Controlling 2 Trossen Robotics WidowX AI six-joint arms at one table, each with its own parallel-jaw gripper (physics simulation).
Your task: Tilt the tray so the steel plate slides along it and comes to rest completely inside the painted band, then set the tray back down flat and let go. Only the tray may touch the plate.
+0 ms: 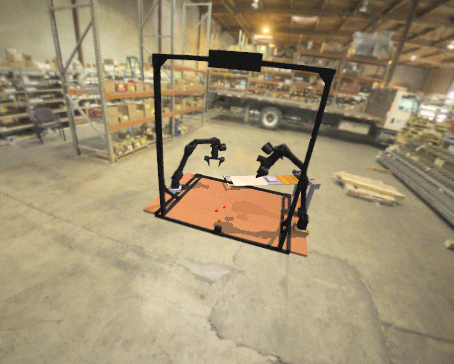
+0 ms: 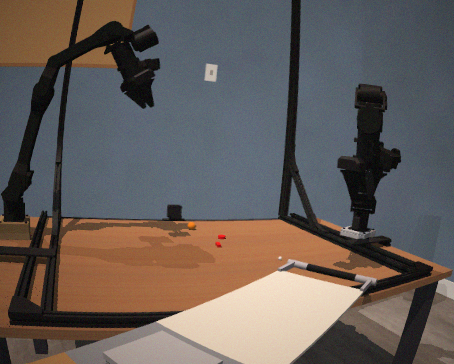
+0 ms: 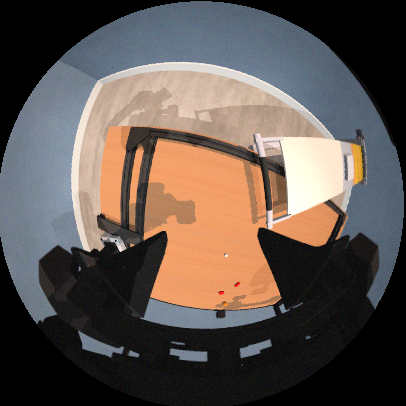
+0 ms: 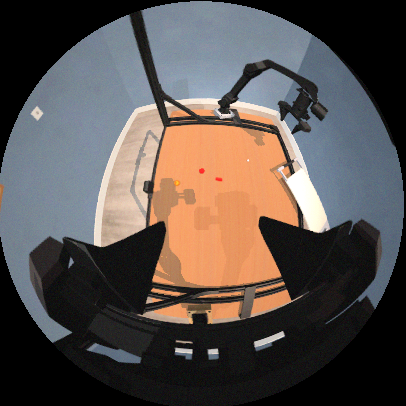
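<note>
The tray [image 1: 247, 181] [image 2: 260, 315] [image 3: 312, 175] [image 4: 306, 197] has a long cream surface, a grey strip and an orange painted band [image 1: 288, 179] [image 3: 358, 164]. The grey steel plate [image 1: 270, 179] [image 2: 162, 348] [image 3: 348, 167] lies on the grey strip, between the cream surface and the band. The near black handle bar [image 2: 330, 272] [image 3: 266, 185] is over the table edge. My left gripper [image 1: 214, 164] [image 3: 212, 234] [image 4: 285, 126] is open and empty, above the table and beside the handle. My right gripper [image 1: 258, 175] [image 2: 148, 106] [image 4: 213, 224] is open and empty, high above the table, apart from the tray.
Two small red pieces, an orange ball [image 2: 191, 226] [image 4: 177, 183] and a tiny white ball [image 2: 280, 258] [image 3: 226, 255] lie on the wooden table [image 2: 125, 290]. A black frame [image 1: 158, 125] surrounds the work area, with low rails along the table edges. The tray extends beyond one rail.
</note>
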